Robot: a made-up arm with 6 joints.
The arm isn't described. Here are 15 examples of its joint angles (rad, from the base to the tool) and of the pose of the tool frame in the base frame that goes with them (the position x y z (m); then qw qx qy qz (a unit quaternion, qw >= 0)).
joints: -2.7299 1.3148 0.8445 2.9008 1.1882 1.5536
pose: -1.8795 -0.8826 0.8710 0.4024 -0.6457 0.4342 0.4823
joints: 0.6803 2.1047 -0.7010 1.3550 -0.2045 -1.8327
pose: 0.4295 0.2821 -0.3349 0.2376 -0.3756 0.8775 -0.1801
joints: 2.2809 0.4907 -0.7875 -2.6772 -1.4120 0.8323
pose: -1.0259 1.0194 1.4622 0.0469 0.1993 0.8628 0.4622
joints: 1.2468 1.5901 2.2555 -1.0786 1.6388 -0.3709
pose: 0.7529 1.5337 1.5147 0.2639 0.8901 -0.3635 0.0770
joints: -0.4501 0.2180 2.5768 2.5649 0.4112 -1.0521
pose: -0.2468 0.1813 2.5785 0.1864 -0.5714 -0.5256 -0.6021
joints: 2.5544 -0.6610 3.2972 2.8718 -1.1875 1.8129
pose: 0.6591 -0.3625 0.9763 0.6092 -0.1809 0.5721 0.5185
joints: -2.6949 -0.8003 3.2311 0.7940 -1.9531 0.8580
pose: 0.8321 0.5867 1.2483 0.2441 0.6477 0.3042 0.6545
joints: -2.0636 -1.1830 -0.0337 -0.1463 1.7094 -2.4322
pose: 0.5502 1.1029 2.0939 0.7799 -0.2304 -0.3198 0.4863
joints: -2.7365 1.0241 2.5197 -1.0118 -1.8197 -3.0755
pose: -0.9889 -0.6533 2.0954 0.1084 -0.6505 0.7458 0.0943
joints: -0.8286 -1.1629 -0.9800 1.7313 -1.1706 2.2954
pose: -0.3905 0.0810 1.7890 0.2471 0.4737 -0.8211 -0.2008
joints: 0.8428 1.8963 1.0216 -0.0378 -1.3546 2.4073
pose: 1.2153 1.3777 -0.0794 0.1834 0.4992 -0.1247 -0.8376
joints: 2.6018 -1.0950 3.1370 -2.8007 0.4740 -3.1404
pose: 1.0660 -0.5931 0.5890 0.0368 0.9369 -0.1350 -0.3203
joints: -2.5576 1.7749 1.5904 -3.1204 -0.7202 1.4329
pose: -1.9308 -1.2803 0.8683 0.3784 0.0444 -0.7395 -0.5550
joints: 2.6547 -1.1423 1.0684 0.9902 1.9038 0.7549
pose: 1.3532 -0.9456 1.5838 0.2099 0.6071 -0.4443 -0.6244
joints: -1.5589 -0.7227 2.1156 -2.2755 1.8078 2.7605
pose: -0.2048 1.2515 1.8741 0.3611 -0.0428 -0.6567 -0.6607
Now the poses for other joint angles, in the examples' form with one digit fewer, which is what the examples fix.
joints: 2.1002 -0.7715 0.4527 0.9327 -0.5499 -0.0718
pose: 0.396 -0.464 2.632 0.717 0.141 -0.373 0.572
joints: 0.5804 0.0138 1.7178 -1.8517 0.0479 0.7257
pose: -0.154 -0.115 2.974 0.418 0.537 -0.508 0.528
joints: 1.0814 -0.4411 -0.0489 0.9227 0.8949 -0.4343
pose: -0.037 0.269 2.665 0.564 0.029 -0.567 0.600
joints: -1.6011 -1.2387 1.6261 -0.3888 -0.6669 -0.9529
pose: 0.117 1.870 1.377 0.696 -0.376 -0.603 0.100
